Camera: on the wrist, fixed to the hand. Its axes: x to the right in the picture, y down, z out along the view.
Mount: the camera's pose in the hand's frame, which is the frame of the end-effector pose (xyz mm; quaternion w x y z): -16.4 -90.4 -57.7 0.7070 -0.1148 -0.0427 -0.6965
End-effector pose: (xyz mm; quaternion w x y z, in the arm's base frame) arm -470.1 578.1 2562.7 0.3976 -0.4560 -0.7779 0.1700
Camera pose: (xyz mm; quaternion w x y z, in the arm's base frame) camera -473.0 511.0 2647.9 0.3139 0.1810 -0.9041 -0.2266
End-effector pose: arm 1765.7 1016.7 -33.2 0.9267 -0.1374 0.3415 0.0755
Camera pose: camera 1739.1 912.3 -46.2 0.7066 -0.4382 0.0975 -0.5470
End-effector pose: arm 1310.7 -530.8 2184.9 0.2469 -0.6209 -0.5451 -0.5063
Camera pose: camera 1207.9 -561.7 2169.1 0.2726 0.1093 0.7703 0.5660
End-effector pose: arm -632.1 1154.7 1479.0 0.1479 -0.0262 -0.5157 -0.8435
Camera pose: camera -635.2 1146.1 1370.9 0.5080 -0.2877 0.2923 0.7575
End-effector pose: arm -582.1 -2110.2 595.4 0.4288 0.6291 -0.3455 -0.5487
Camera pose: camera -531.0 -2050.5 520.6 0.0215 -0.6127 -0.2386 0.7531
